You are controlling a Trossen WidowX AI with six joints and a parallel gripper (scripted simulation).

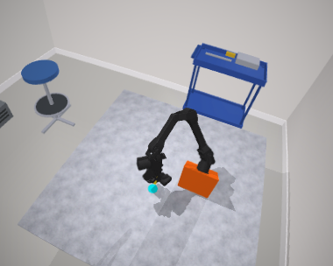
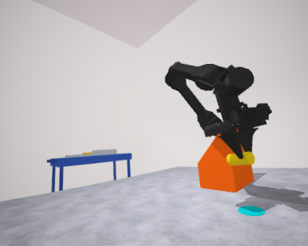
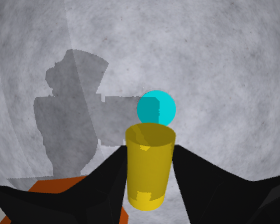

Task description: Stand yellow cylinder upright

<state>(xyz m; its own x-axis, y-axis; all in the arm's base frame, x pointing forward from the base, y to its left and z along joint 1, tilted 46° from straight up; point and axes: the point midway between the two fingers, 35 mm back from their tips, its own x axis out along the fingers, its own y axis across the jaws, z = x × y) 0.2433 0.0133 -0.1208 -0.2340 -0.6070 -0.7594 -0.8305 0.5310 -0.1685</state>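
Now: the cyan circle 13 cm below my gripper tip, 1 cm to the right of it and 1 cm ahead of it. The rest, counted from my gripper tip: yellow tall cylinder (2 cm to the right, 1 cm behind).
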